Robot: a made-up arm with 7 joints.
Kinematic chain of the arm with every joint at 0, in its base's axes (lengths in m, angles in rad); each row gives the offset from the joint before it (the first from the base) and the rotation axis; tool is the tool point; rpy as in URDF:
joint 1: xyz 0 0 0.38 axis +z
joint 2: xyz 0 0 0 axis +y
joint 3: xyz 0 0 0.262 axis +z
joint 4: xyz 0.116 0 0 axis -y
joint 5: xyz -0.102 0 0.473 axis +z
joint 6: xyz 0 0 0 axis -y
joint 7: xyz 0.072 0 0 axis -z
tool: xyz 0 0 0 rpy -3.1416 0 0
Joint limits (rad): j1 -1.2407..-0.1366 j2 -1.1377..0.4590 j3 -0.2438..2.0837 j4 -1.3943..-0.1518 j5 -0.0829..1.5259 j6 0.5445..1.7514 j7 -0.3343..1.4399
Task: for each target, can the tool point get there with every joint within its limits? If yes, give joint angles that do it. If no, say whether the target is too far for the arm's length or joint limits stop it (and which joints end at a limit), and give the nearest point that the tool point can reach.
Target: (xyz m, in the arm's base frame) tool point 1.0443 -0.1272 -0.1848
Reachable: no: too far | nearest point 0.7286 -0.0917 0.4649 | short by 0.723 m
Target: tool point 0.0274 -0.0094 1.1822
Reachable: yes | joints -1.1050 -0.2713 0.0119 -0.3236 0.3110 0.6575 0.4962
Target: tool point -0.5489 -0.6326 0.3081
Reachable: no: joint limits stop it (at a limit: joint 1, joint 2, joint 3, joint 4, joint 5, joint 6) | nearest point 0.0840 -0.7156 0.4688 | short by 0.658 m
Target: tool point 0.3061 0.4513 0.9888
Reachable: yes | joints -0.8582 -0.2252 1.5227 -1.0200 1.3105 1.1701 0.2676
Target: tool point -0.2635 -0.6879 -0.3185
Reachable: no: too far | nearest point 0.0840 -0.7156 0.4688 | short by 0.861 m
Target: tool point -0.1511 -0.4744 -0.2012
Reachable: no: joint limits stop it (at a limit: joint 1, joint 2, joint 3, joint 4, joint 5, joint 6) | nearest point 0.0840 -0.7156 0.4688 | short by 0.750 m
